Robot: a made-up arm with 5 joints.
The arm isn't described. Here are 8 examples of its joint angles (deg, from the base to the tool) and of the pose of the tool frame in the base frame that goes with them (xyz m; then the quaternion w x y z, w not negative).
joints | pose
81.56 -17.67 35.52 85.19 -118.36 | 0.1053 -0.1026 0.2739 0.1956 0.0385 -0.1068 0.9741
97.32 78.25 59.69 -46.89 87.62 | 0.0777 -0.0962 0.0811 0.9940 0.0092 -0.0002 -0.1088
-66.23 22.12 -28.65 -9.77 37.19 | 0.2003 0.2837 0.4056 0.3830 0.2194 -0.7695 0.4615
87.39 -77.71 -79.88 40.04 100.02 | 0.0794 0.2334 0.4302 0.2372 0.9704 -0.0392 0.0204
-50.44 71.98 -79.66 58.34 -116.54 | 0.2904 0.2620 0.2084 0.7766 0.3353 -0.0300 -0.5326
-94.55 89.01 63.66 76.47 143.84 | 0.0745 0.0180 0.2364 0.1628 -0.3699 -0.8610 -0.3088
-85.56 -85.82 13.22 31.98 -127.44 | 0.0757 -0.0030 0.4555 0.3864 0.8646 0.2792 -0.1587
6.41 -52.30 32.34 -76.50 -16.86 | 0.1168 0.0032 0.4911 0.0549 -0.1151 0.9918 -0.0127
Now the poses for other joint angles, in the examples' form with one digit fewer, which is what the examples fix.
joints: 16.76 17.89 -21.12 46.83 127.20
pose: 0.351 -0.073 0.317 0.543 -0.372 -0.131 0.742
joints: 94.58 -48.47 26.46 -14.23 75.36
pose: 0.080 -0.123 0.463 0.444 -0.886 -0.100 -0.086
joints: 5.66 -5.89 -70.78 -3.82 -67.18
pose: 0.171 -0.002 0.583 0.065 0.530 -0.844 -0.051
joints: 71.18 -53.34 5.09 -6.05 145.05
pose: 0.110 -0.059 0.514 0.249 -0.912 0.274 0.178
